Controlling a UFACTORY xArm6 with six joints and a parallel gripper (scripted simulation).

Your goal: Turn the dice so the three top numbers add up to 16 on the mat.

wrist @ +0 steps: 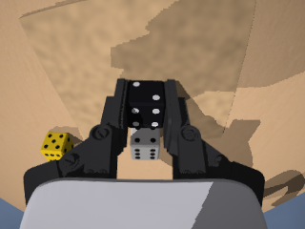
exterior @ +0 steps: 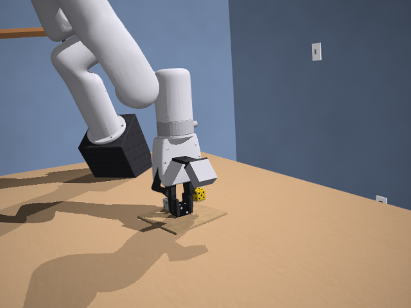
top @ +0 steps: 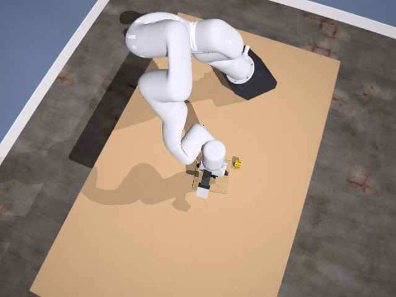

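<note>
The black die lies 10 mm below my hand. From my hand the other things lie so: tan mat (20 mm below); then yellow die (80 mm behind, 90 mm to the left, 10 mm below); then white die (50 mm behind, 10 mm below).
</note>
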